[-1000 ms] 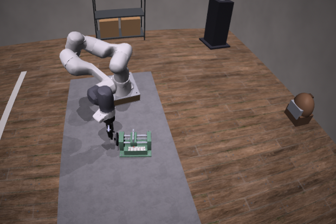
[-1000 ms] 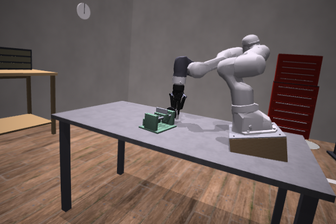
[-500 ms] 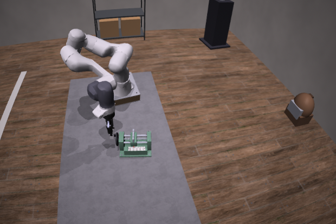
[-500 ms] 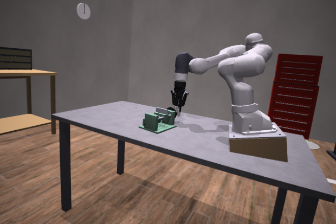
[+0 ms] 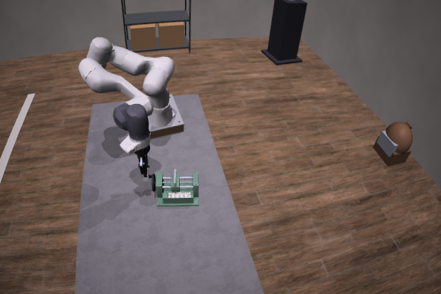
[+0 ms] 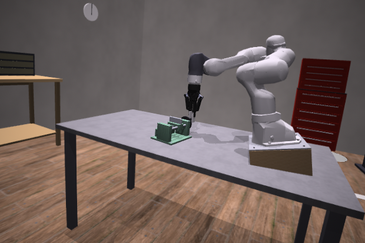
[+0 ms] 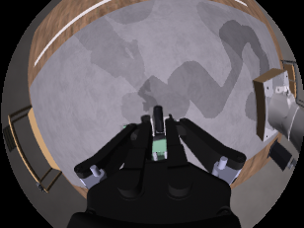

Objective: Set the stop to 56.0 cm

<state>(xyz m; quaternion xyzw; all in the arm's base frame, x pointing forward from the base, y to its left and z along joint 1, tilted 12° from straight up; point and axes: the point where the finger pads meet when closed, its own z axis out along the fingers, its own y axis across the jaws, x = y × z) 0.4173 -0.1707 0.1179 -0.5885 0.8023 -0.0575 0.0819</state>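
My gripper is now 20 mm to the right of the black handwheel, 20 mm above it and 10 mm short of it. From my hand the other things lie so: stop carriage 120 mm to the left, 70 mm ahead, 20 mm below.
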